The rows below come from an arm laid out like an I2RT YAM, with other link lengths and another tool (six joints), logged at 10 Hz.
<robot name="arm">
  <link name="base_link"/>
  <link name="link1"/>
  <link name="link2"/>
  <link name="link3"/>
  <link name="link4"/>
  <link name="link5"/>
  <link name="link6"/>
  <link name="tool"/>
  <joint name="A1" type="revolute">
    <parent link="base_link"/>
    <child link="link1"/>
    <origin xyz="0 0 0.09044" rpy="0 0 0"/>
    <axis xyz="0 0 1"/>
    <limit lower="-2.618" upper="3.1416"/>
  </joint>
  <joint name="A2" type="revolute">
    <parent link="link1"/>
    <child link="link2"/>
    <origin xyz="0.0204 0.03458 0.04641" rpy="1.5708 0 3.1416"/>
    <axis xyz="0 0 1"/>
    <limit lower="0" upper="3.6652"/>
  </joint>
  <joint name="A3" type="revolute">
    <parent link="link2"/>
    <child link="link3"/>
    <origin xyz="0.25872 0 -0.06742" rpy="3.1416 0 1.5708"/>
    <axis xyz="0 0 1"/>
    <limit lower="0" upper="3.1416"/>
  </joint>
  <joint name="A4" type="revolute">
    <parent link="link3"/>
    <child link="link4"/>
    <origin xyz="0.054 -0.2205 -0.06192" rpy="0 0 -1.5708"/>
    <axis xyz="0 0 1"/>
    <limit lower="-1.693" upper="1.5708"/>
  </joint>
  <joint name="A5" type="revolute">
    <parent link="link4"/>
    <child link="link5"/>
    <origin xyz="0.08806 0.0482 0.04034" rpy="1.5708 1.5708 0"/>
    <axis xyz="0 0 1"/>
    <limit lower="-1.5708" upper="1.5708"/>
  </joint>
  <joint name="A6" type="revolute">
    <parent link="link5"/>
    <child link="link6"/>
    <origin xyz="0 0.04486 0.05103" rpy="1.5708 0 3.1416"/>
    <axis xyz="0 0 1"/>
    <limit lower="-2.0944" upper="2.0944"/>
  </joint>
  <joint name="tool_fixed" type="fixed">
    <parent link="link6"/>
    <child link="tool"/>
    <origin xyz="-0.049 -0.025 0.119" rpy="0 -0.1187 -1.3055"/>
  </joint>
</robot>
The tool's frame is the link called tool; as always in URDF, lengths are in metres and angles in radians.
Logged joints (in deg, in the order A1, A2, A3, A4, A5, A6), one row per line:
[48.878 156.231 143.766 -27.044 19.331 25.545]
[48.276 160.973 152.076 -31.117 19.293 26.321]
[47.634 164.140 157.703 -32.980 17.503 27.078]
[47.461 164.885 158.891 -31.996 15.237 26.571]
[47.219 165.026 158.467 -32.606 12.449 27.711]
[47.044 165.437 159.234 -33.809 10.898 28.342]
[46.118 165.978 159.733 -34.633 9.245 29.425]
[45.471 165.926 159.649 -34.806 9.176 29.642]
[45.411 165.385 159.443 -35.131 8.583 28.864]
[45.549 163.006 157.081 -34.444 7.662 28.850]
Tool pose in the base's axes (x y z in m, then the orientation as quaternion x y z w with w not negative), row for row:
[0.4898 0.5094 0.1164 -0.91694 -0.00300 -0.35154 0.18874]
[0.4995 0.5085 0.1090 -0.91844 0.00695 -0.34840 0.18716]
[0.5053 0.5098 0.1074 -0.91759 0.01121 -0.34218 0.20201]
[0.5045 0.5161 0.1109 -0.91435 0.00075 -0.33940 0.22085]
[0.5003 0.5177 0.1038 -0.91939 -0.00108 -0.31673 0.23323]
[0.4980 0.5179 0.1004 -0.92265 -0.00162 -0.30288 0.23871]
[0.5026 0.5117 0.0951 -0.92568 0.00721 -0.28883 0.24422]
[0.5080 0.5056 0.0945 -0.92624 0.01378 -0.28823 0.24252]
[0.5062 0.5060 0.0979 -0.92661 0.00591 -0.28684 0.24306]
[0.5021 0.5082 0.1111 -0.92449 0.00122 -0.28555 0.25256]
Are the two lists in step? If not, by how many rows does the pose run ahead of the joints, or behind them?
They are in step.
